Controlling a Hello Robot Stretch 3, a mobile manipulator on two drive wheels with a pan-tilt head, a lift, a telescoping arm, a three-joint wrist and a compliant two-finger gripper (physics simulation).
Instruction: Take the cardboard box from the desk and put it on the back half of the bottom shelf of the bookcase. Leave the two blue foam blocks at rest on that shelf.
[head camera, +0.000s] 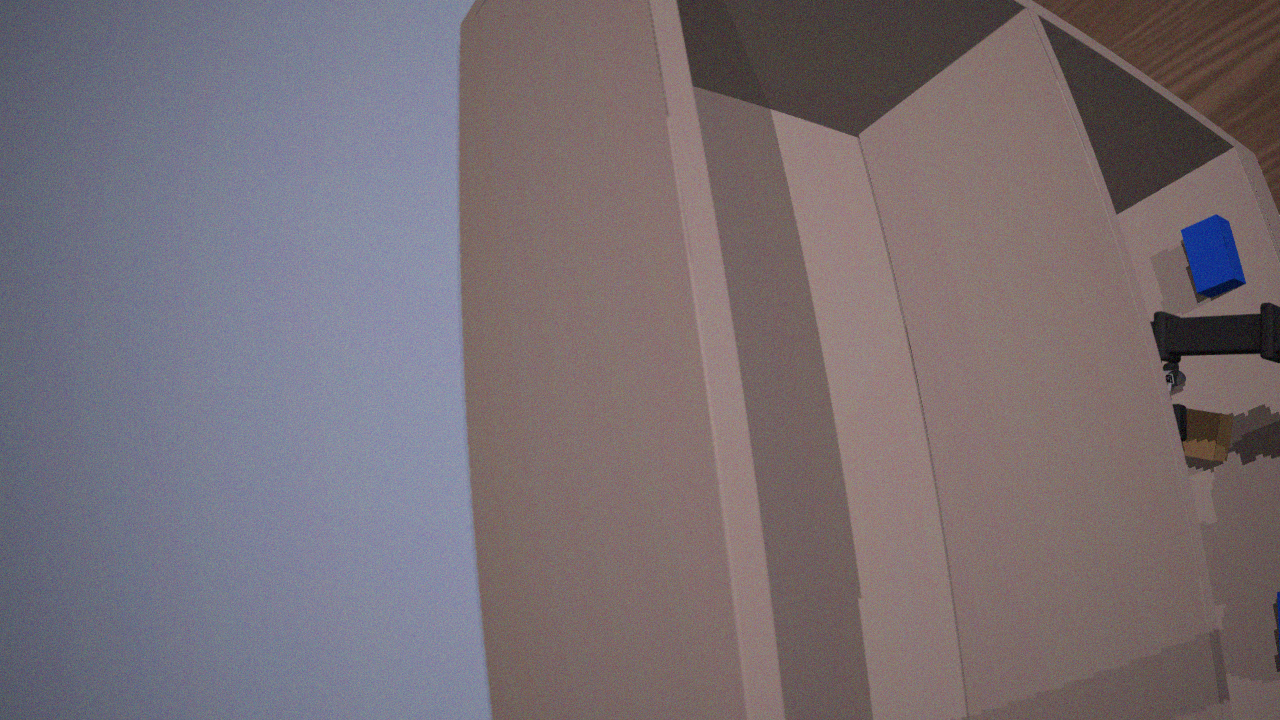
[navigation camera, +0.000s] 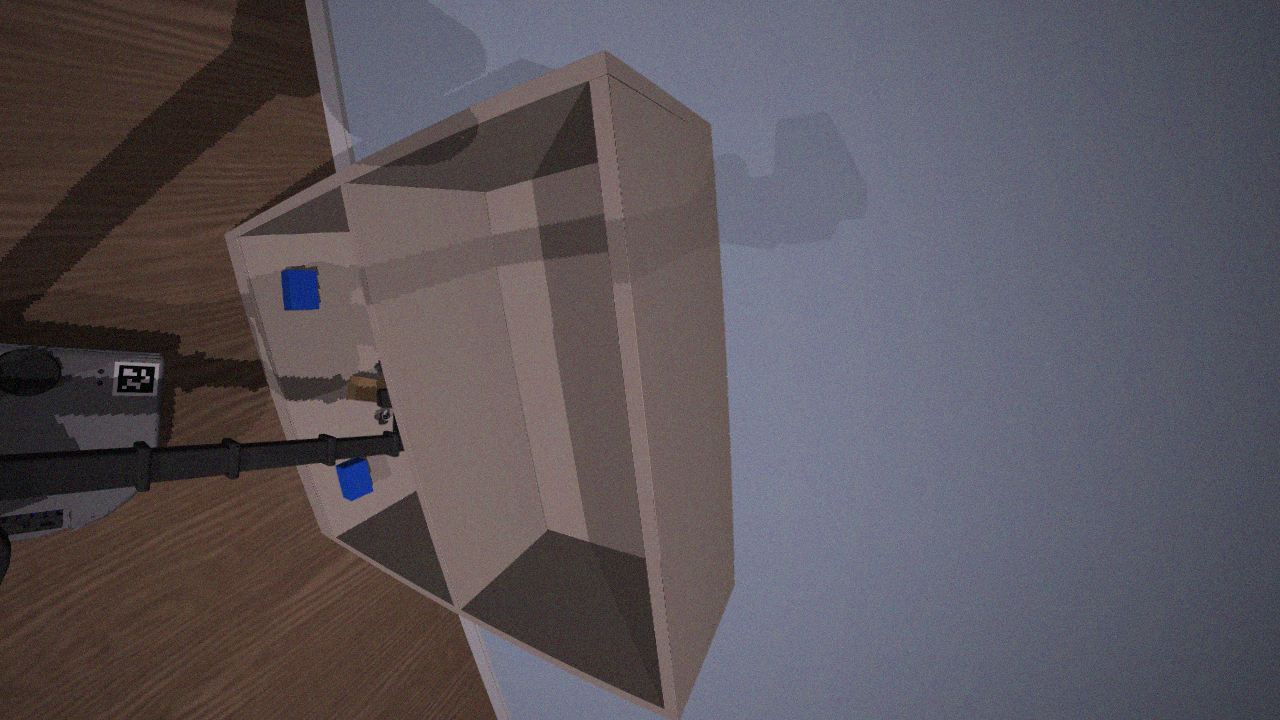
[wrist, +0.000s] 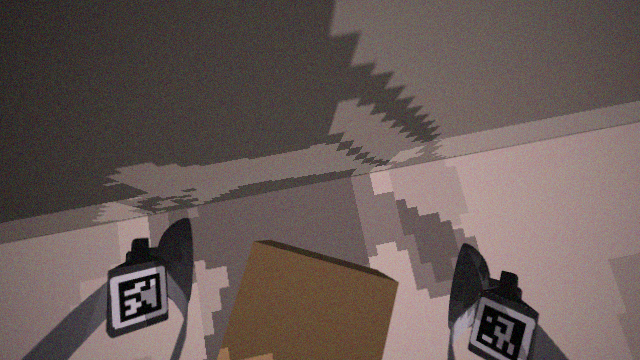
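Where they show: robot's base, origin of its link: (navigation camera: 29, 370).
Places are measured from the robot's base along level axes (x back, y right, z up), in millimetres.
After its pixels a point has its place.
Observation:
The brown cardboard box (head camera: 1208, 431) @(x 18, y 553, z 150 mm) (navigation camera: 362, 388) @(x 10, y 554, z 150 mm) (wrist: 310, 305) appears to rest on the bottom shelf (head camera: 1253, 546) @(x -128, y 493, z 100 mm) (navigation camera: 322, 340) @(x -104, y 468, z 101 mm) (wrist: 560, 200) of the bookcase (head camera: 590, 358) @(x 25, y 495, z 1060 mm) (navigation camera: 675, 358) @(x -83, y 443, z 1060 mm), towards the back panel. My gripper (wrist: 322, 259) @(x 21, y 627, z 105 mm) is open around the box, with a gap between the box and each finger. The middle board hides part of the box and gripper in the head and navigation views. One blue foam block (head camera: 1214, 259) @(x 241, y 549, z 146 mm) (navigation camera: 355, 480) @(x 248, y 552, z 146 mm) lies on that shelf beside the arm. The other blue foam block (head camera: 1278, 631) @(x -224, y 426, z 145 mm) (navigation camera: 300, 289) @(x -214, y 391, z 145 mm) lies on the box's other side.
The arm (head camera: 1217, 334) @(x 103, y 414, z 450 mm) (navigation camera: 277, 454) @(x 101, y 274, z 452 mm) reaches in low over the bottom shelf, close to one block. The bookcase's middle board (head camera: 1011, 358) @(x 68, y 557, z 612 mm) (navigation camera: 447, 358) @(x -73, y 472, z 613 mm) is above the gripper. The back panel (wrist: 150, 90) is beyond the fingertips. My base (navigation camera: 80, 411) @(x 58, y 63, z 160 mm) stands in front.

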